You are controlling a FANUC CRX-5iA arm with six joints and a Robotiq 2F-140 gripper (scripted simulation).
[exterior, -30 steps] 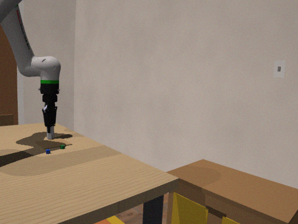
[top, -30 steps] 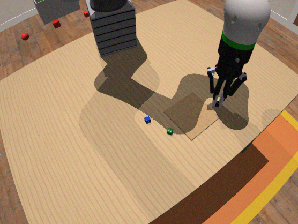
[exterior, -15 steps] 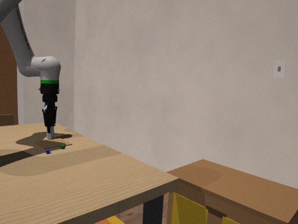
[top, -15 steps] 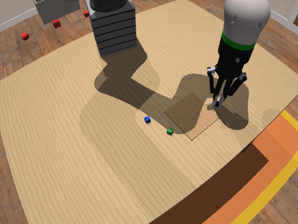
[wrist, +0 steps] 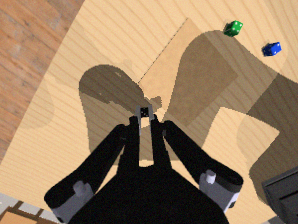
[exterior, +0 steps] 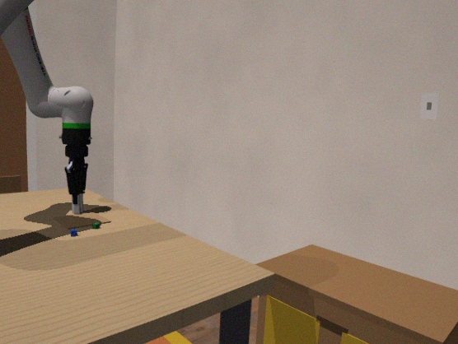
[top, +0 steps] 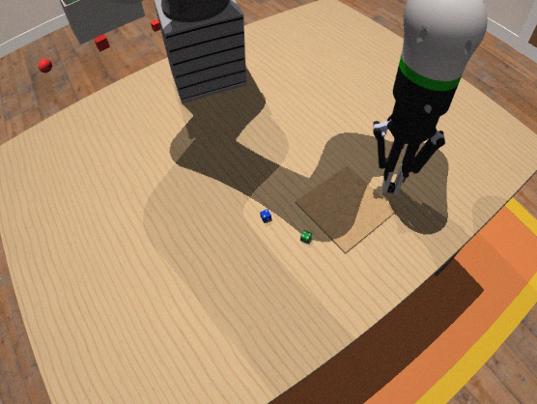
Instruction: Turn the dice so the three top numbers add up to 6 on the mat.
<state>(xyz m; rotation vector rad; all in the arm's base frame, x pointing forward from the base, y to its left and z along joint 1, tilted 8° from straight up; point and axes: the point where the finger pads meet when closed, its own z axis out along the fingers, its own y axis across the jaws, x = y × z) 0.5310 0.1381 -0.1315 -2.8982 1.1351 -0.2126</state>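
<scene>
Now: the tan mat 20 mm behind my hand, 100 mm to the right of it and 30 mm below it. Also, from my hand: green die: 10 mm behind, 200 mm to the right, 30 mm below; blue die: 80 mm behind, 240 mm to the right, 30 mm below; black die: 30 mm below.
</scene>
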